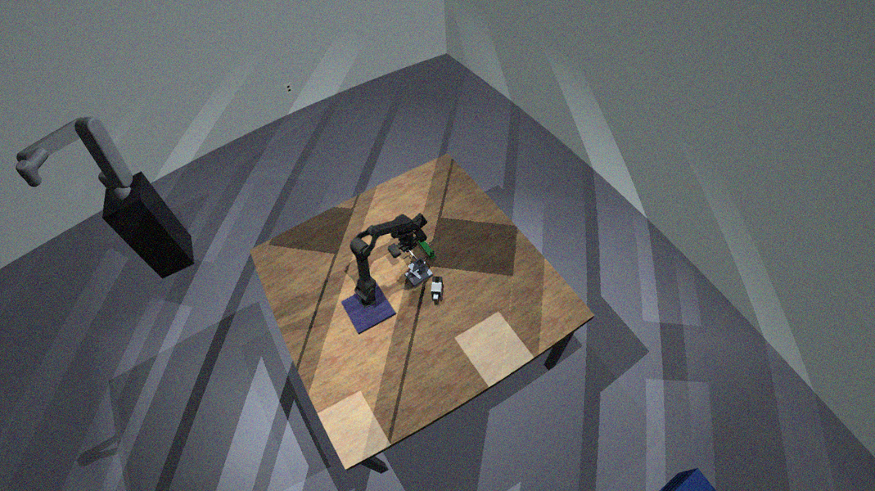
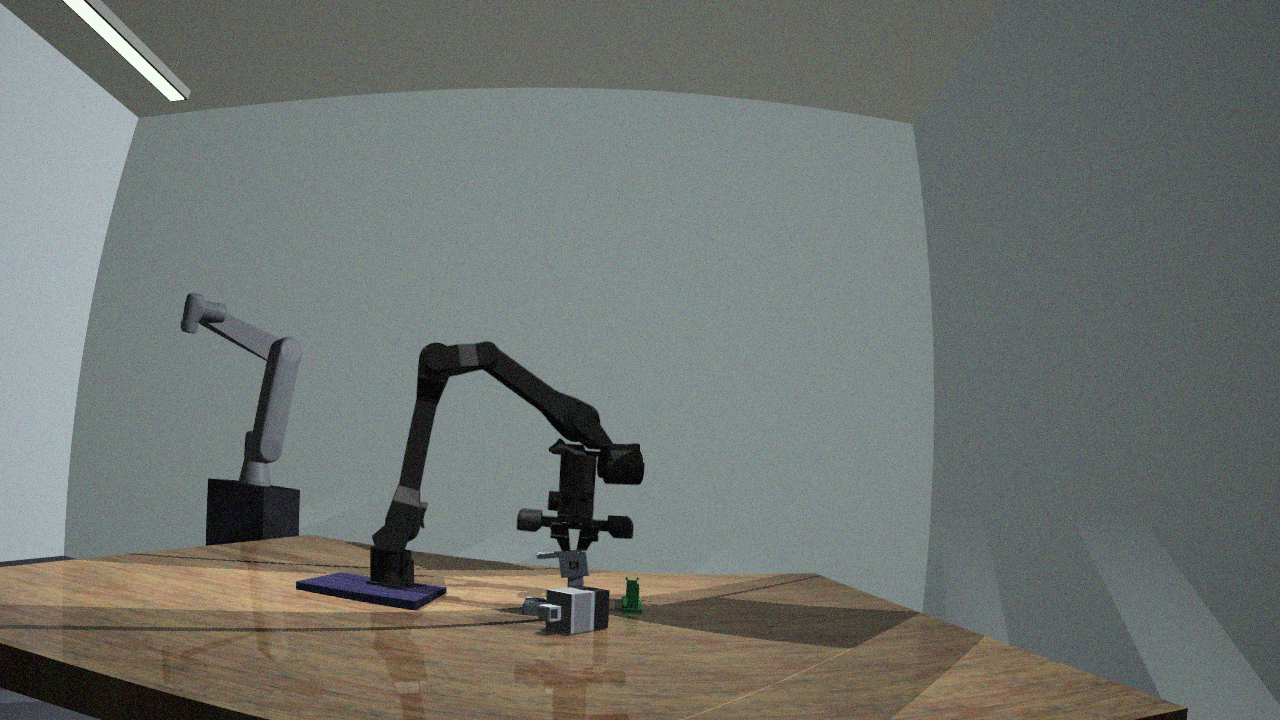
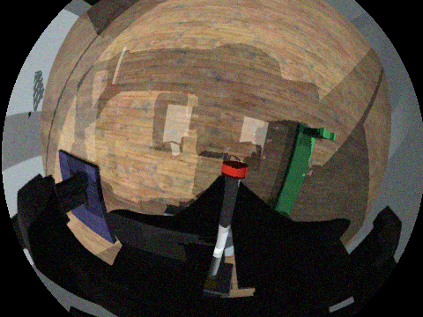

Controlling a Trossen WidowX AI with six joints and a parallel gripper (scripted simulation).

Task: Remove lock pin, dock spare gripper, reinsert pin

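Now: gripper tip 10 cm short of the green pin cradle, 3 cm above it and 1 cm to the right of it. From my gripper tip the other things lie so: grey mount: 12 cm to the right, 1 cm ahead; then spare gripper: 24 cm to the right, 3 cm below, 3 cm ahead.
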